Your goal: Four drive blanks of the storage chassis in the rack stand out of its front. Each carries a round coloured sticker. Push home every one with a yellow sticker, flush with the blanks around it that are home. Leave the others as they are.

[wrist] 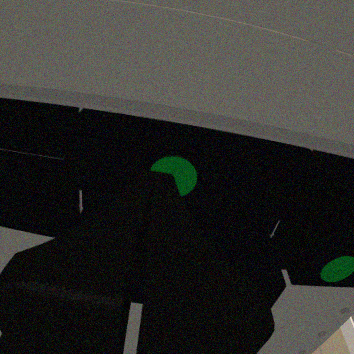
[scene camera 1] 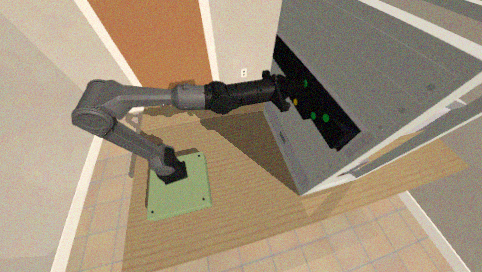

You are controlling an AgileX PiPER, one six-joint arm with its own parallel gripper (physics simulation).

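The storage chassis has a black front (scene camera 1: pixel 340 122) (wrist: pixel 240 165) set in a grey rack. My gripper (scene camera 1: pixel 300 85) (wrist: pixel 153 191) is shut, with its dark fingertips together at the black front, and it covers part of a green sticker (scene camera 1: pixel 305 83) (wrist: pixel 186 175). A yellow sticker (scene camera 1: pixel 295 102) shows just below the fingers in the scene view; it does not show in the wrist view. Two more green stickers (scene camera 1: pixel 313 115) (scene camera 1: pixel 325 118) are lower right, and a green sticker (wrist: pixel 339 269) is at the right edge of the wrist view. The blanks' edges are too dark to judge their depth or contact with the fingertips.
The grey rack body (scene camera 1: pixel 380 65) (wrist: pixel 175 60) extends above the black front, and a grey lower panel (scene camera 1: pixel 295 145) lies below it. The arm's base stands on a green plate (scene camera 1: pixel 195 192) on the wooden table (scene camera 1: pixel 240 200). A white rack edge (scene camera 1: pixel 320 187) runs along the right.
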